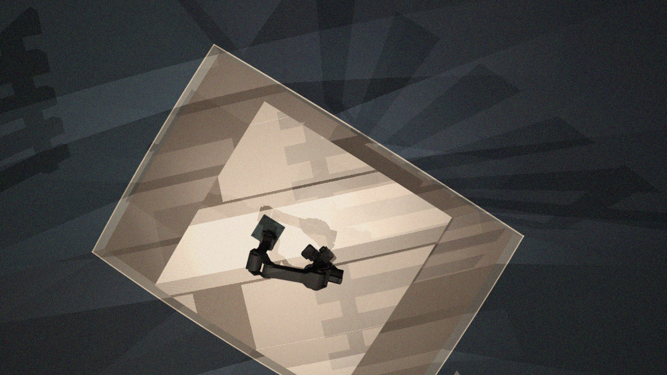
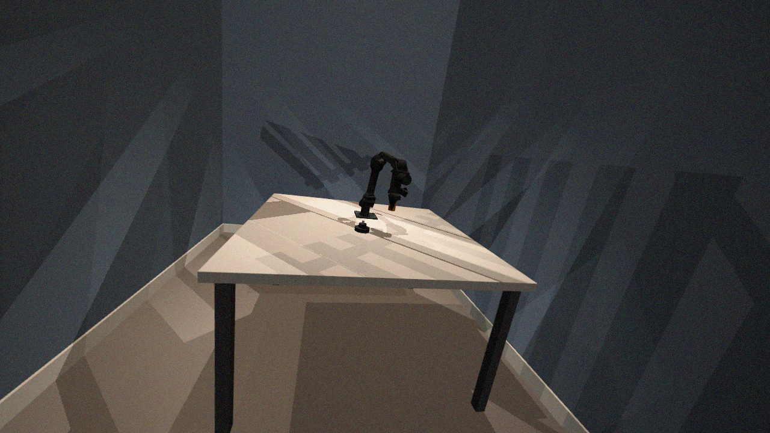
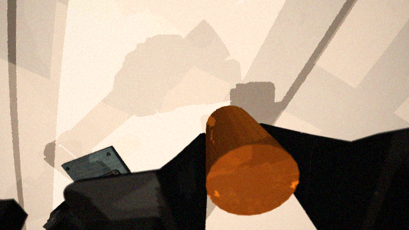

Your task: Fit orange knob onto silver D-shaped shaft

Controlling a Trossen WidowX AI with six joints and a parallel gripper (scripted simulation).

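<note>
The round pedestal is 160 mm to the right of my gripper tip and 110 mm below it. Round my gripper tip: orange knob: 30 mm above.
</note>
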